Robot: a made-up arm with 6 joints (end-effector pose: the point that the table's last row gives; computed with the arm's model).
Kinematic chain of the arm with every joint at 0, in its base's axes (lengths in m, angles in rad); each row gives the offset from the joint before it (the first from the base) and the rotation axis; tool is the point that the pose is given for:
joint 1: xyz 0 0 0.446 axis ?
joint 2: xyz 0 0 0 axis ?
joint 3: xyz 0 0 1.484 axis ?
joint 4: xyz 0 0 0 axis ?
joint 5: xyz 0.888 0 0 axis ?
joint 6: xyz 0 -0.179 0 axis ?
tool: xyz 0 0 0
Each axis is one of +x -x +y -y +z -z.
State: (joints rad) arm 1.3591 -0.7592 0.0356 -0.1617 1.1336 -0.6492
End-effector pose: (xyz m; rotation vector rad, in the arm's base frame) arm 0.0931 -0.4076 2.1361 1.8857 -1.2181 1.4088
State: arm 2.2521 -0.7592 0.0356 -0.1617 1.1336 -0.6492
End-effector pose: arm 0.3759 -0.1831 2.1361 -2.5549 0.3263 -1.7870
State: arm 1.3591 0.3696 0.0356 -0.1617 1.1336 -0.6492
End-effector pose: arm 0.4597 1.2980 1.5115 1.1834 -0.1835 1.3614
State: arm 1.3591 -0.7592 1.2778 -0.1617 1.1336 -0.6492
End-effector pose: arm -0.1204 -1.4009 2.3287 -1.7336 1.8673 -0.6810
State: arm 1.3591 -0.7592 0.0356 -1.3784 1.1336 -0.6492
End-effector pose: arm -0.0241 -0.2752 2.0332 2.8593 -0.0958 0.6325
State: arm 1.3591 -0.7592 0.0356 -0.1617 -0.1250 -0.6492
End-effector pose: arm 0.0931 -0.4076 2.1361 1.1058 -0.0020 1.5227
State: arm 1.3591 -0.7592 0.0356 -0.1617 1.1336 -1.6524
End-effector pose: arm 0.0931 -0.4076 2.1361 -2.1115 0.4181 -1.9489
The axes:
joint 1: +z
joint 2: +y
joint 3: -y
joint 4: -x
joint 5: -y
joint 6: -x

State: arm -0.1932 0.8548 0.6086 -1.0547 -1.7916 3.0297
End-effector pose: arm 1.8898 -0.4597 1.0526 -1.1344 -0.6571 1.7598
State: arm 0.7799 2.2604 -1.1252 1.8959 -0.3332 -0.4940
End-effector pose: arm 0.1320 0.2110 -0.4482 0.8945 -1.6696 -1.3826
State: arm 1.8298 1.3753 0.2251 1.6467 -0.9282 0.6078
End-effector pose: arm -0.5206 1.9117 -0.0035 2.6422 0.8898 -0.7017
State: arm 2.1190 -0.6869 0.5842 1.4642 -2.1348 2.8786
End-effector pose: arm 0.4587 -0.7146 2.4944 2.7389 0.6845 -0.7709
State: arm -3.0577 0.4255 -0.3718 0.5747 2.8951 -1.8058
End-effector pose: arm -1.3106 0.0406 1.2303 -0.5997 -0.9234 -0.4262
